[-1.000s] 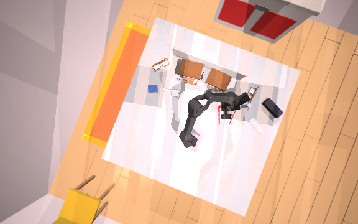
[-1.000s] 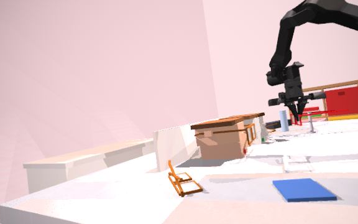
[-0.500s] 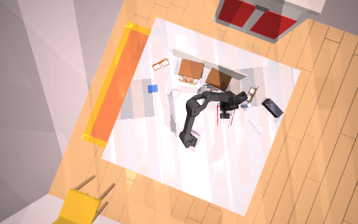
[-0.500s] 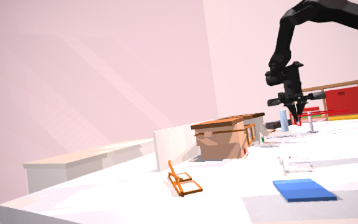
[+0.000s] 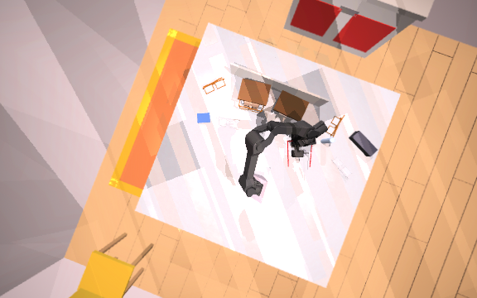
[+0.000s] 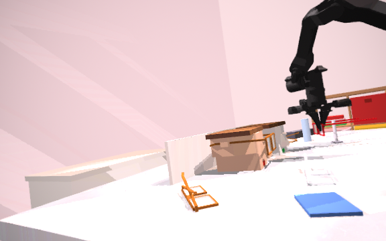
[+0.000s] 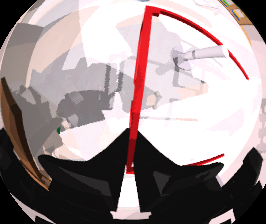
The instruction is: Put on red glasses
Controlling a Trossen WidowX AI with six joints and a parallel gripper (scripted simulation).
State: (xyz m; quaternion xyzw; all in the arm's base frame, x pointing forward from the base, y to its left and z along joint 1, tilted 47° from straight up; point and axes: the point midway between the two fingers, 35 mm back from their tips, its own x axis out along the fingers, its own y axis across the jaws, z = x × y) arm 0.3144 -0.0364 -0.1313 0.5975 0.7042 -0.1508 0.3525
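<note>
The white stand is 3 cm behind my gripper tip, 11 cm to the right of it and 3 cm below it. Also, from my gripper tip: white wall panel (29 cm ahead, 19 cm to the left); pale-blue cylinder (7 cm ahead, 20 cm to the right, 1 cm below); dark box (13 cm ahead, 43 cm to the right, 4 cm below).
</note>
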